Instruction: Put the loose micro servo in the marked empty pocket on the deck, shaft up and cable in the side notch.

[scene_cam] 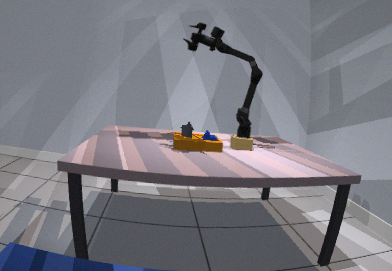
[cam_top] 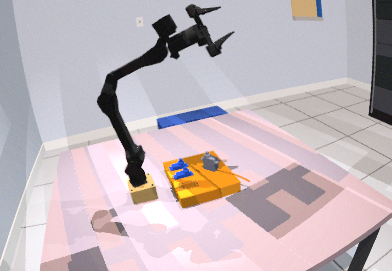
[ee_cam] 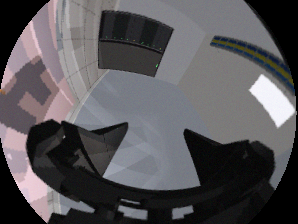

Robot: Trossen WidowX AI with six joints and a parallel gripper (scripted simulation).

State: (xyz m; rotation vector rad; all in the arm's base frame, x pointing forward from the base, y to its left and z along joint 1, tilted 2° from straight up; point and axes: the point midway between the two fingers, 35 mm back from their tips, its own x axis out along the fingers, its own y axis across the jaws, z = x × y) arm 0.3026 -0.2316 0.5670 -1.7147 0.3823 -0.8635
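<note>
The orange robot deck is 2 cm behind my gripper tip, 18 cm to the left of it and 63 cm below it.
</note>
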